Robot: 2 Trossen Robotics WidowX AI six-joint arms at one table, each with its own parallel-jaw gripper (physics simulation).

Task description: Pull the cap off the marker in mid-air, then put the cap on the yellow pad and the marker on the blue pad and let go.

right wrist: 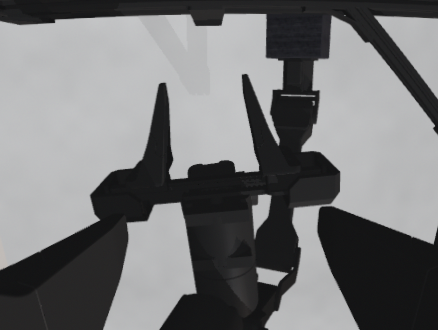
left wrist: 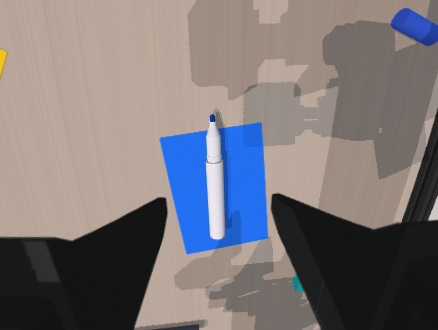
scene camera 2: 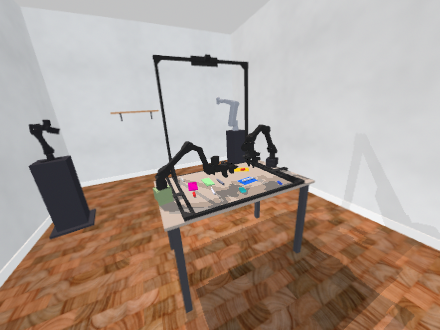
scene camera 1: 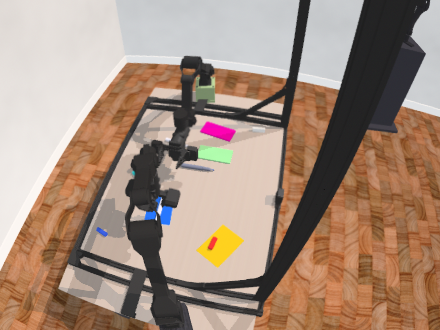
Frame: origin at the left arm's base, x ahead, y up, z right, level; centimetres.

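Seen in the pictures: left gripper, fingertip midpoint: (right wrist: pixel 203 78) (left wrist: pixel 219 203) (scene camera 2: pixel 251 167); right gripper, fingertip midpoint: (right wrist: pixel 223 223) (scene camera 2: pixel 236 165) (scene camera 1: pixel 167 167); left arm's base, link origin: (right wrist: pixel 298 58) (scene camera 2: pixel 272 158) (scene camera 1: pixel 172 318); right arm's base, link origin: (scene camera 2: pixel 161 187) (scene camera 1: pixel 205 82).
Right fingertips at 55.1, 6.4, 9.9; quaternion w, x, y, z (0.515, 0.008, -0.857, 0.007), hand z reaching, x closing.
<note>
Pixels of each thing's middle, then the offset from my right fingertips to it, as dx, dy, dz.
- uncapped white marker, body centre: (left wrist: pixel 215 180) (scene camera 1: pixel 159 211) -9.4, -14.3, -6.9
- blue pad, body centre: (left wrist: pixel 220 194) (scene camera 1: pixel 159 207) -7.2, -15.2, -6.6
- red cap, body centre: (scene camera 1: pixel 212 243) -27.8, -14.2, +10.1
- yellow pad, body centre: (scene camera 1: pixel 220 245) -29.0, -15.2, +12.7
- blue cylinder, body centre: (left wrist: pixel 416 27) (scene camera 1: pixel 102 232) -14.2, -14.2, -32.3
- grey pen, body centre: (scene camera 1: pixel 197 167) +8.0, -14.3, +12.6
- green pad, body centre: (scene camera 1: pixel 214 154) +13.7, -14.8, +21.6
- magenta pad, body centre: (scene camera 1: pixel 218 131) +27.2, -14.8, +26.5
- white piece, body centre: (scene camera 1: pixel 258 129) +22.9, -14.1, +45.5
- teal piece, body centre: (left wrist: pixel 315 278) +11.8, -14.5, -12.7
The uncapped white marker (scene camera 1: pixel 159 206) (left wrist: pixel 216 200) with a dark blue tip lies on the blue pad (scene camera 1: pixel 166 216) (left wrist: pixel 250 190), its tip just past the pad's edge. My left gripper (left wrist: pixel 219 203) (right wrist: pixel 203 78) is open above it, one finger on each side, holding nothing. A red cap (scene camera 1: pixel 212 243) lies on the yellow pad (scene camera 1: pixel 229 246) (left wrist: pixel 2 62). My right gripper is open and empty, above the table beside the left gripper; the right wrist view faces the left gripper's fingers. The left arm partly hides the blue pad in scene camera 1.
A blue cylinder (scene camera 1: pixel 102 232) (left wrist: pixel 415 27) lies near the table's side. A grey pen (scene camera 1: pixel 197 167), a green pad (scene camera 1: pixel 215 155), a magenta pad (scene camera 1: pixel 218 131) and a white piece (scene camera 1: pixel 258 129) lie toward the right arm's side. A teal piece (left wrist: pixel 298 282) shows beside a left finger.
</note>
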